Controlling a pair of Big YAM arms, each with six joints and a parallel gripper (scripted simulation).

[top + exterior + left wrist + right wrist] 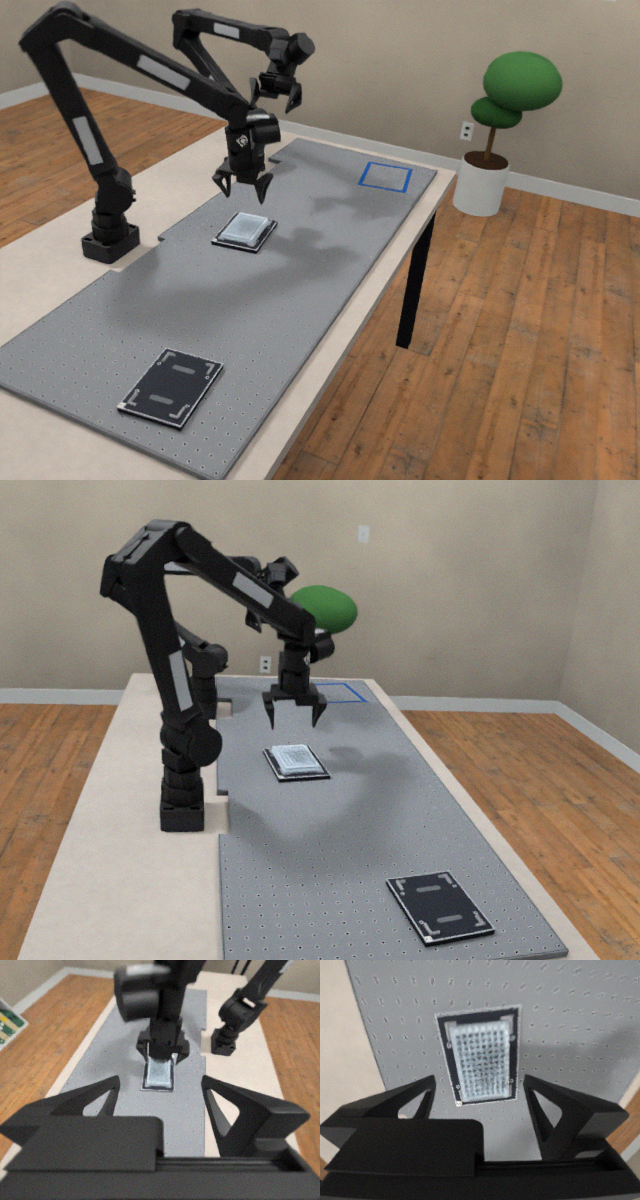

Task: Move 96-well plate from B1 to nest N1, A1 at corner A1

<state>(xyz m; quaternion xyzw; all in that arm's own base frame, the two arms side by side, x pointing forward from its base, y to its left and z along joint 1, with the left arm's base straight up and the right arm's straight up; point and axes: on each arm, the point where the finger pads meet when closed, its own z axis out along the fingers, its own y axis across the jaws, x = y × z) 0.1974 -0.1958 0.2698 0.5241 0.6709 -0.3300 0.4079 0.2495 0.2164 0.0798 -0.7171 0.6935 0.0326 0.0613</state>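
Note:
The clear 96-well plate is 10 mm ahead of my right hand, 10 mm to the right of it and 80 mm below it.

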